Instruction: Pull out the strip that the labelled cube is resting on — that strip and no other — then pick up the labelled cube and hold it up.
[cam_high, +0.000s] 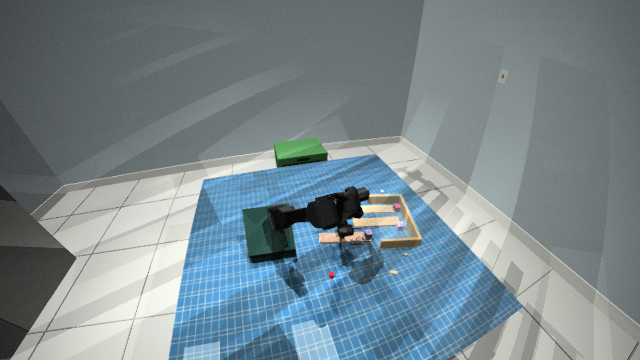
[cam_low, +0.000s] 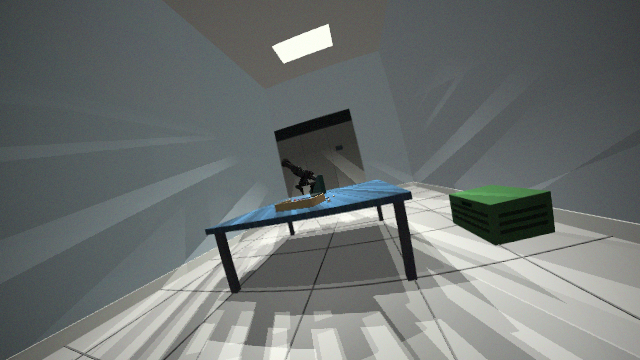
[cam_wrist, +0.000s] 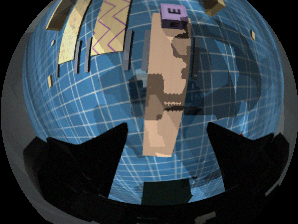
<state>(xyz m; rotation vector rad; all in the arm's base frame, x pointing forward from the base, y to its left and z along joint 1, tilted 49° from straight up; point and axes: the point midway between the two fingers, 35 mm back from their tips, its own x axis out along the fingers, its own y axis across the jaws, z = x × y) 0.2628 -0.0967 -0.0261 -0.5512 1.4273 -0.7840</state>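
My gripper tip is now 3 cm short of the tan strip and 5 cm above it. From my gripper tip the other things lie so: red piece 10 cm behind, 18 cm to the right, 4 cm below.
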